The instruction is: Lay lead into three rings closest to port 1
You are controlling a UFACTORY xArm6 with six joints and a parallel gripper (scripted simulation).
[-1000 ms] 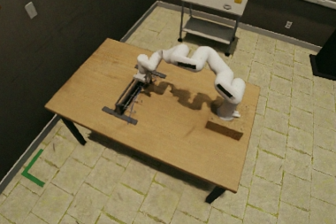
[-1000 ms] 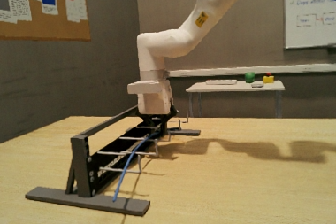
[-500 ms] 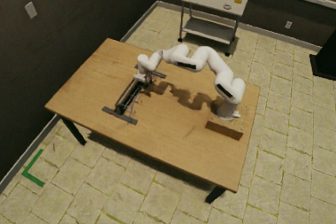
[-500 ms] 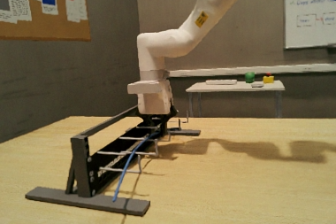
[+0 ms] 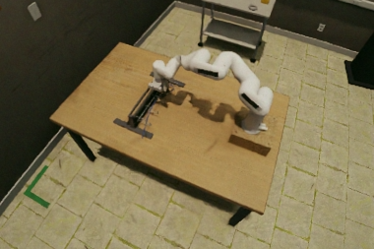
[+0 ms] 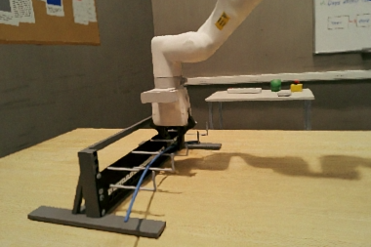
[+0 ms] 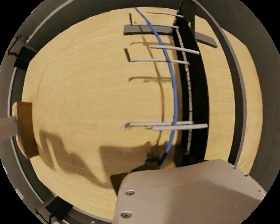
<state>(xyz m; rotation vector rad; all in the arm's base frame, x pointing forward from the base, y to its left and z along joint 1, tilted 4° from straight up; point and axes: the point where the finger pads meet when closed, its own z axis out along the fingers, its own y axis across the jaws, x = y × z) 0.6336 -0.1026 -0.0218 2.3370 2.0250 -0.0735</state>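
The dark free-standing rack lies 70 mm ahead of my hand, 40 mm to the left of it and 10 mm below it.
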